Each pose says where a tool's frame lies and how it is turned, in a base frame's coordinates. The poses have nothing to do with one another.
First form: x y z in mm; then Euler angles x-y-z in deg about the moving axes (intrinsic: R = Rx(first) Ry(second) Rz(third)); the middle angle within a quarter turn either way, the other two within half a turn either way.
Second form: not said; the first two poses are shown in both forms.
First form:
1: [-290, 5, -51, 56.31, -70.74, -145.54]
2: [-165, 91, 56, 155.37, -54.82, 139.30]
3: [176, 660, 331, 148.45, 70.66, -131.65]
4: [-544, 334, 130, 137.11, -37.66, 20.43]
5: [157, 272, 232, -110.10, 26.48, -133.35]
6: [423, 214, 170, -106.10, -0.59, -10.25]
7: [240, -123, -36, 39.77, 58.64, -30.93]
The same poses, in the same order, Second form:
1: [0.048, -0.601, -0.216, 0.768, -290, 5, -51]
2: [0.488, 0.210, -0.847, 0.021, -165, 91, 56]
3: [0.599, 0.178, 0.781, 0.026, 176, 660, 331]
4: [0.394, 0.846, -0.272, -0.234, -544, 334, 130]
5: [0.048, -0.436, -0.681, -0.586, 157, 272, 232]
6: [0.599, -0.796, -0.074, -0.050, 423, 214, 170]
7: [0.835, 0.163, 0.523, -0.058, 240, -123, -36]
